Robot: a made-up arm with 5 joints. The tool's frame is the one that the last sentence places. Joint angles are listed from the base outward.
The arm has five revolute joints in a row. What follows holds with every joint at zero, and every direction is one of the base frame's. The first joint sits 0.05 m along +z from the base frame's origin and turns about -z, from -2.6 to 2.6 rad. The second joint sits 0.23 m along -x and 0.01 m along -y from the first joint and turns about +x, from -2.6 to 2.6 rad. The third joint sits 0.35 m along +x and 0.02 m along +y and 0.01 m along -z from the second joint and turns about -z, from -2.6 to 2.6 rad. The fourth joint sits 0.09 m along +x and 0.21 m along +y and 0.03 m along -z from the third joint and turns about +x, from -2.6 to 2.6 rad. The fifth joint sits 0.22 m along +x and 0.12 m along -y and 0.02 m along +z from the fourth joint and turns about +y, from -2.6 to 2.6 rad. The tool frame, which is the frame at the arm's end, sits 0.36 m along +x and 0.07 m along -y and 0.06 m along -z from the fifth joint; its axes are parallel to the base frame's.
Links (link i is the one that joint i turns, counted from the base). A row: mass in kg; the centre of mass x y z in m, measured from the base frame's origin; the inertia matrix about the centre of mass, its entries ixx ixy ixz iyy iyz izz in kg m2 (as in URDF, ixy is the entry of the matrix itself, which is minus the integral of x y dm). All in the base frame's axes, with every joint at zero. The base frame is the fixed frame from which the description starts. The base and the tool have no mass.
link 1: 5.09; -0.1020 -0.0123 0.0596; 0.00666 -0.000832 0 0.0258 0 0.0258
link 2: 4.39; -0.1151 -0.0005 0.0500; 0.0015 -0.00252 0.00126 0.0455 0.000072 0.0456
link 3: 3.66; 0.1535 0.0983 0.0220; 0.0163 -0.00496 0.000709 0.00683 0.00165 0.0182
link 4: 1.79; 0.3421 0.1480 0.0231; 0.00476 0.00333 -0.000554 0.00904 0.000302 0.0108
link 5: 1; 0.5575 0.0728 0.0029; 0.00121 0.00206 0.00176 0.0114 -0.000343 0.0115
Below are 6 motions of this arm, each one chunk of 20 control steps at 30 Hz.
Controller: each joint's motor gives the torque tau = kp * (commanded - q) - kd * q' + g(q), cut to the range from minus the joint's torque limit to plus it. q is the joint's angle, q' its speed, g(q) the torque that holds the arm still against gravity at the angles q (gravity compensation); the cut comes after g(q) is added. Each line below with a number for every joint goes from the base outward.
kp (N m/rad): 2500 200 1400 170 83
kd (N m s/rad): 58 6.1 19 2.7 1.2
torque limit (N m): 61 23 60 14 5.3
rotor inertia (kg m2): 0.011 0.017 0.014 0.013 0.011
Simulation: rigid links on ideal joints. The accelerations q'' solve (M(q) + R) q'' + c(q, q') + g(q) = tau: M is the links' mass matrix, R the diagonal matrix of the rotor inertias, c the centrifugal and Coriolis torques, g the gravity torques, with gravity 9.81 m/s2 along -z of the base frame. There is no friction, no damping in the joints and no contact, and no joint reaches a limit. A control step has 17 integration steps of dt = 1/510 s. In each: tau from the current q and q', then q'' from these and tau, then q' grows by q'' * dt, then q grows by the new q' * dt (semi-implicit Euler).
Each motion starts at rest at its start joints. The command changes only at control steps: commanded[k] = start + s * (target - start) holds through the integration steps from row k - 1 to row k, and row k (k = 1, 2, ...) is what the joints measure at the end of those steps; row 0 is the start. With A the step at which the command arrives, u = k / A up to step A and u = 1 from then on. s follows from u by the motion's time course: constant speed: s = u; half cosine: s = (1 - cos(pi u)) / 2; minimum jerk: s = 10 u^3 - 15 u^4 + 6 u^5; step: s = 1 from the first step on.
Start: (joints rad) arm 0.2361 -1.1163 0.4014 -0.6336 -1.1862
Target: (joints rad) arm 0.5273 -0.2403 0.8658 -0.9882 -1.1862
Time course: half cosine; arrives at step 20
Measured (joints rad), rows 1 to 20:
1: 0.2373 -1.1134 0.4039 -0.6374 -1.1882
2: 0.2415 -1.1029 0.4119 -0.6464 -1.1917
3: 0.2492 -1.0819 0.4260 -0.6577 -1.1926
4: 0.2605 -1.0500 0.4457 -0.6710 -1.1909
5: 0.2748 -1.0082 0.4700 -0.6876 -1.1888
6: 0.2916 -0.9585 0.4982 -0.7078 -1.1876
7: 0.3107 -0.9022 0.5295 -0.7313 -1.1873
8: 0.3315 -0.8407 0.5633 -0.7568 -1.1868
9: 0.3536 -0.7751 0.5990 -0.7834 -1.1858
10: 0.3766 -0.7070 0.6356 -0.8103 -1.1844
11: 0.3998 -0.6382 0.6722 -0.8371 -1.1829
12: 0.4225 -0.5702 0.7079 -0.8633 -1.1815
13: 0.4443 -0.5050 0.7418 -0.8882 -1.1802
14: 0.4645 -0.4439 0.7730 -0.9112 -1.1791
15: 0.4826 -0.3885 0.8008 -0.9317 -1.1781
16: 0.4982 -0.3401 0.8245 -0.9491 -1.1773
17: 0.5109 -0.3001 0.8436 -0.9632 -1.1768
18: 0.5204 -0.2693 0.8574 -0.9736 -1.1765
19: 0.5264 -0.2487 0.8657 -0.9801 -1.1766
20: 0.5288 -0.2387 0.8683 -0.9824 -1.1769

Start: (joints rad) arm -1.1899 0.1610 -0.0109 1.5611 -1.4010
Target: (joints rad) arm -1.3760 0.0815 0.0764 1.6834 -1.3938
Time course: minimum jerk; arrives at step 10
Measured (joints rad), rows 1 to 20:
1: -1.1910 0.1605 -0.0100 1.5615 -1.4011
2: -1.1979 0.1575 -0.0053 1.5649 -1.4015
3: -1.2143 0.1495 0.0040 1.5754 -1.4021
4: -1.2405 0.1372 0.0169 1.5947 -1.4013
5: -1.2734 0.1232 0.0316 1.6199 -1.3989
6: -1.3080 0.1101 0.0463 1.6458 -1.3960
7: -1.3389 0.0997 0.0588 1.6681 -1.3937
8: -1.3614 0.0928 0.0678 1.6832 -1.3922
9: -1.3734 0.0890 0.0726 1.6896 -1.3917
10: -1.3767 0.0870 0.0745 1.6886 -1.3921
11: -1.3764 0.0847 0.0760 1.6847 -1.3933
12: -1.3758 0.0815 0.0768 1.6819 -1.3945
13: -1.3756 0.0794 0.0769 1.6816 -1.3947
14: -1.3758 0.0793 0.0767 1.6825 -1.3942
15: -1.3760 0.0805 0.0764 1.6835 -1.3937
16: -1.3761 0.0818 0.0762 1.6839 -1.3935
17: -1.3761 0.0823 0.0763 1.6839 -1.3936
18: -1.3761 0.0821 0.0763 1.6836 -1.3937
19: -1.3760 0.0817 0.0764 1.6833 -1.3938
20: -1.3760 0.0813 0.0764 1.6832 -1.3939

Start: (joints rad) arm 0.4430 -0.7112 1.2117 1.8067 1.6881
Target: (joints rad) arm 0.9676 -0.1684 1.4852 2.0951 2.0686
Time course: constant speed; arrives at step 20
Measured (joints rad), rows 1 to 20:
1: 0.4602 -0.6903 1.2215 1.8349 1.7115
2: 0.4871 -0.6633 1.2375 1.8441 1.7311
3: 0.5163 -0.6393 1.2549 1.8472 1.7454
4: 0.5441 -0.6159 1.2701 1.8588 1.7612
5: 0.5699 -0.5896 1.2829 1.8760 1.7810
6: 0.5952 -0.5608 1.2953 1.8930 1.8025
7: 0.6210 -0.5319 1.3086 1.9077 1.8229
8: 0.6473 -0.5045 1.3227 1.9214 1.8413
9: 0.6738 -0.4781 1.3368 1.9353 1.8592
10: 0.7002 -0.4516 1.3506 1.9497 1.8778
11: 0.7264 -0.4246 1.3642 1.9643 1.8971
12: 0.7525 -0.3973 1.3778 1.9788 1.9165
13: 0.7787 -0.3700 1.3915 1.9932 1.9356
14: 0.8049 -0.3428 1.4052 2.0076 1.9544
15: 0.8312 -0.3158 1.4190 2.0220 1.9733
16: 0.8574 -0.2888 1.4327 2.0365 1.9923
17: 0.8836 -0.2617 1.4464 2.0509 2.0113
18: 0.9098 -0.2346 1.4601 2.0653 2.0304
19: 0.9360 -0.2075 1.4738 2.0797 2.0494
20: 0.9623 -0.1804 1.4875 2.0942 2.0684

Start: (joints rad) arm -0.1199 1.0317 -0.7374 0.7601 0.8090
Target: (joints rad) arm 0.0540 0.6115 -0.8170 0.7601 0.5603
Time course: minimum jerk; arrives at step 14
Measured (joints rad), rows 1 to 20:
1: -0.1195 1.0312 -0.7377 0.7602 0.8083
2: -0.1167 1.0279 -0.7396 0.7609 0.8039
3: -0.1099 1.0178 -0.7435 0.7617 0.7920
4: -0.0980 0.9970 -0.7495 0.7618 0.7718
5: -0.0815 0.9631 -0.7573 0.7613 0.7445
6: -0.0613 0.9164 -0.7666 0.7608 0.7131
7: -0.0390 0.8594 -0.7768 0.7606 0.6802
8: -0.0162 0.7971 -0.7869 0.7607 0.6484
9: 0.0053 0.7353 -0.7962 0.7605 0.6196
10: 0.0240 0.6801 -0.8040 0.7601 0.5956
11: 0.0384 0.6362 -0.8097 0.7595 0.5780
12: 0.0479 0.6069 -0.8134 0.7592 0.5673
13: 0.0526 0.5928 -0.8153 0.7593 0.5631
14: 0.0539 0.5917 -0.8162 0.7599 0.5627
15: 0.0539 0.5986 -0.8169 0.7607 0.5625
16: 0.0538 0.6078 -0.8173 0.7608 0.5610
17: 0.0540 0.6151 -0.8172 0.7600 0.5590
18: 0.0541 0.6184 -0.8170 0.7593 0.5579
19: 0.0542 0.6181 -0.8169 0.7593 0.5583
20: 0.0541 0.6154 -0.8170 0.7598 0.5595

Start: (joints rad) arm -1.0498 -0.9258 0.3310 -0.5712 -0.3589
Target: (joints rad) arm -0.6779 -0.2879 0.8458 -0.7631 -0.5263
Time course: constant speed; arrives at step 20
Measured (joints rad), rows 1 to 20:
1: -1.0383 -0.9070 0.3529 -0.5941 -0.3865
2: -1.0195 -0.8778 0.3826 -0.5981 -0.3960
3: -0.9985 -0.8443 0.4112 -0.5976 -0.3839
4: -0.9784 -0.8100 0.4382 -0.6022 -0.3824
5: -0.9599 -0.7778 0.4633 -0.6135 -0.3952
6: -0.9421 -0.7473 0.4877 -0.6270 -0.4106
7: -0.9240 -0.7166 0.5129 -0.6384 -0.4217
8: -0.9053 -0.6849 0.5389 -0.6473 -0.4284
9: -0.8863 -0.6524 0.5651 -0.6554 -0.4342
10: -0.8674 -0.6201 0.5910 -0.6644 -0.4415
11: -0.8488 -0.5882 0.6166 -0.6742 -0.4503
12: -0.8303 -0.5566 0.6421 -0.6844 -0.4596
13: -0.8117 -0.5250 0.6677 -0.6942 -0.4684
14: -0.7931 -0.4932 0.6935 -0.7038 -0.4765
15: -0.7744 -0.4613 0.7192 -0.7132 -0.4844
16: -0.7557 -0.4293 0.7450 -0.7226 -0.4925
17: -0.7370 -0.3974 0.7707 -0.7323 -0.5009
18: -0.7184 -0.3656 0.7963 -0.7419 -0.5093
19: -0.6998 -0.3338 0.8220 -0.7516 -0.5177
20: -0.6812 -0.3019 0.8477 -0.7612 -0.5261

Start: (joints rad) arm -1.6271 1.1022 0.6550 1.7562 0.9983
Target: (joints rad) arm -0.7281 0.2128 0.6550 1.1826 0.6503
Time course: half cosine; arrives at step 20
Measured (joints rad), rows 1 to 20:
1: -1.6235 1.0996 0.6541 1.7531 0.9994
2: -1.6105 1.0899 0.6528 1.7440 0.9993
3: -1.5862 1.0702 0.6529 1.7287 0.9917
4: -1.5514 1.0388 0.6539 1.7059 0.9752
5: -1.5076 0.9967 0.6551 1.6762 0.9546
6: -1.4559 0.9461 0.6559 1.6418 0.9325
7: -1.3975 0.8891 0.6565 1.6041 0.9086
8: -1.3336 0.8269 0.6570 1.5634 0.8825
9: -1.2657 0.7602 0.6577 1.5201 0.8543
10: -1.1955 0.6903 0.6586 1.4749 0.8246
11: -1.1246 0.6190 0.6596 1.4291 0.7945
12: -1.0549 0.5481 0.6606 1.3839 0.7650
13: -0.9881 0.4796 0.6615 1.3403 0.7370
14: -0.9261 0.4154 0.6621 1.2996 0.7112
15: -0.8702 0.3571 0.6625 1.2630 0.6884
16: -0.8220 0.3062 0.6627 1.2314 0.6690
17: -0.7826 0.2643 0.6625 1.2060 0.6536
18: -0.7531 0.2321 0.6620 1.1872 0.6425
19: -0.7341 0.2108 0.6613 1.1758 0.6360
20: -0.7260 0.2006 0.6604 1.1719 0.6342

